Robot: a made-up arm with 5 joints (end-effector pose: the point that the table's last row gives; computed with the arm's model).
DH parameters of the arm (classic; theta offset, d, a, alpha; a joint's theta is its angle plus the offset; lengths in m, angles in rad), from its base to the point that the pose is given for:
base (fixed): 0 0 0 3.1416
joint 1: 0 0.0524 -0.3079 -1.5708
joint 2: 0 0.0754 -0.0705 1.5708
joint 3: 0 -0.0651 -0.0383 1.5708
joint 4: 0 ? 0.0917 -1.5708
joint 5: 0.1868 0 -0.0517 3.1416
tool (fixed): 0.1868 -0.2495 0 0
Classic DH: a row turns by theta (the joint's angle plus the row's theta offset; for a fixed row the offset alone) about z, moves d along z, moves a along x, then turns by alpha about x.
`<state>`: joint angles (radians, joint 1 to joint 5).
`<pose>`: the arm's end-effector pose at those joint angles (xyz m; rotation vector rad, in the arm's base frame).
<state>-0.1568 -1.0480 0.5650 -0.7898 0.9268</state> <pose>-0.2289 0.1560 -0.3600 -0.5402 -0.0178 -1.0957</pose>
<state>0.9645 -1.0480 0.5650 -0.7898 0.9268</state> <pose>0.0410 0.2740 -0.3600 -0.5494 0.3203 -2.1835</pose>
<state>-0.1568 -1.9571 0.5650 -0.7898 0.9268</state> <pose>-0.5090 0.1117 -0.3251 -1.1200 0.6901 -0.7766</pose>
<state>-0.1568 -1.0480 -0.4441 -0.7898 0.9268</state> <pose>-0.4617 0.3278 -0.0076 0.1736 0.4029 -0.4876</pose>
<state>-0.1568 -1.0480 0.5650 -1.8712 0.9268</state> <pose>-0.0049 0.1956 -0.2213 -0.0840 -1.0110 -0.7694</pose>
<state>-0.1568 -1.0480 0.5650 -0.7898 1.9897</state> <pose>-0.1793 0.1405 -0.3666 -0.5312 -0.3363 -2.1273</pose>
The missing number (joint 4, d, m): 0.3864
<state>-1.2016 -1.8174 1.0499 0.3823 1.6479</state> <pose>-0.3682 -0.4777 -0.2845 -2.1532 -0.5677 -1.2085</pose>
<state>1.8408 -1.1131 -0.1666 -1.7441 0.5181</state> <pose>0.3955 0.0359 -0.0317 -0.3202 -0.7551 -2.2329</pose>
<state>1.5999 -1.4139 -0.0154 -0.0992 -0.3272</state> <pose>0.3183 0.4836 -0.0314 1.1514 0.7853 -1.0627</pose>
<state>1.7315 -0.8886 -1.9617 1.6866 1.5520</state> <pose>-0.4242 0.6161 0.2245 -0.5974 1.2246 -0.4570</pose>
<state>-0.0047 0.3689 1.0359 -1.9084 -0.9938</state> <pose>-0.0807 -0.0515 0.2503 -1.6465 -1.2897 -0.3350</pose>
